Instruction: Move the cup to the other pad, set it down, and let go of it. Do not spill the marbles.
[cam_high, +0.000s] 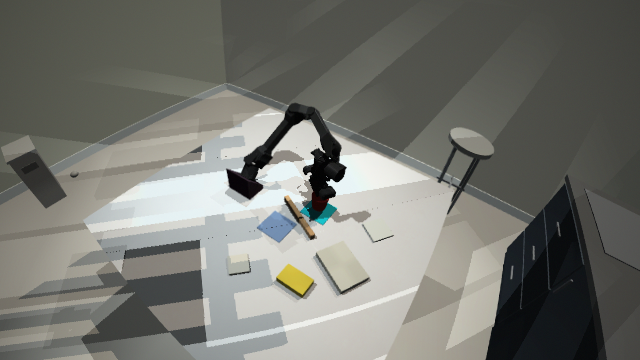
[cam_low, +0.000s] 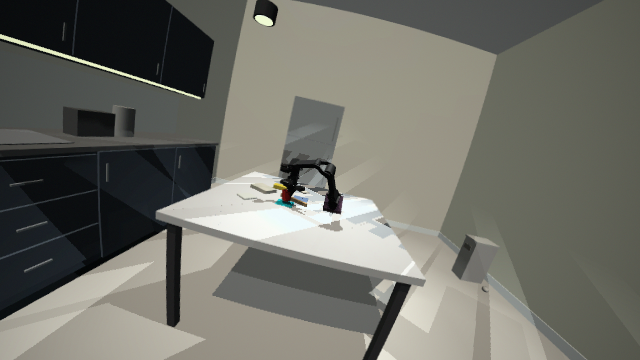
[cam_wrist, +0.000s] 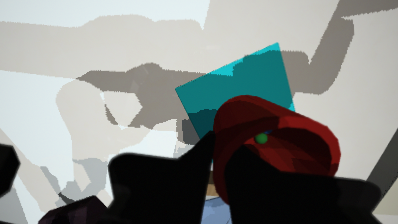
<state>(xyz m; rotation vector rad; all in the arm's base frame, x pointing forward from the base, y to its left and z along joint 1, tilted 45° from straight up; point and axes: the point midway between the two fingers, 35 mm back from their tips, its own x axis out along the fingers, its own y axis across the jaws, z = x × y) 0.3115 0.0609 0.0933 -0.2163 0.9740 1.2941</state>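
The green marble is 4 cm ahead of my gripper tip, 3 cm to the right of it and 2 cm below it. From my gripper tip the other things lie so: cyan pad 3 cm ahead, 1 cm to the right, 7 cm below; red cup 3 cm ahead, 2 cm to the right; wooden bar 1 cm behind, 10 cm to the right, 6 cm below.
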